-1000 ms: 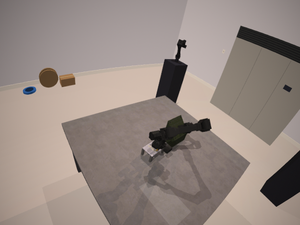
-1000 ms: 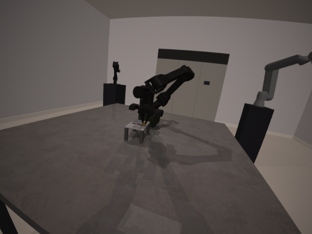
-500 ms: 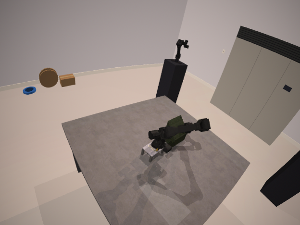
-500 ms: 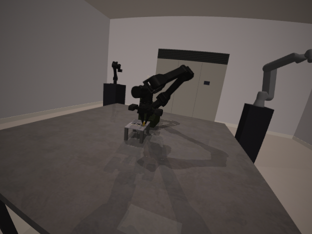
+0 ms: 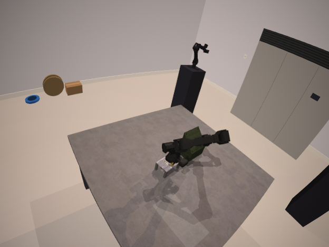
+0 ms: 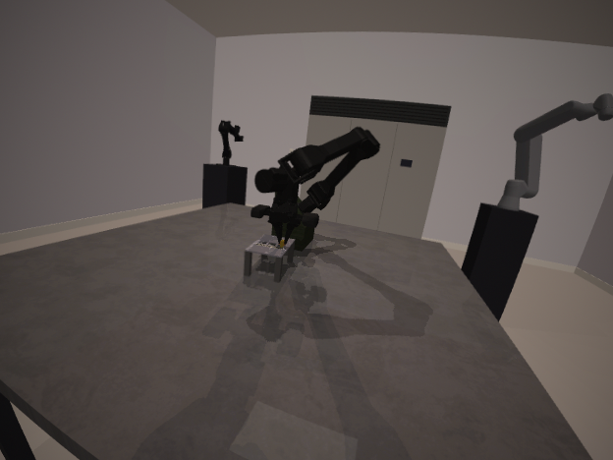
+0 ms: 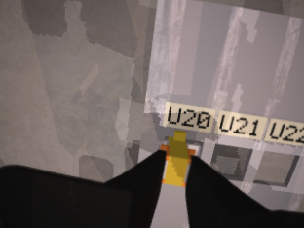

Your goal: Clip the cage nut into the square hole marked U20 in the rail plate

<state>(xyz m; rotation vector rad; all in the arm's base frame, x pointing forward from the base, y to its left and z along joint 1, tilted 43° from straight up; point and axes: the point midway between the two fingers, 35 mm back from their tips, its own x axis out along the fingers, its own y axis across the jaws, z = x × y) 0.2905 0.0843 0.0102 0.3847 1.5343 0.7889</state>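
My gripper tip is now 1 cm above the yellow cage nut.
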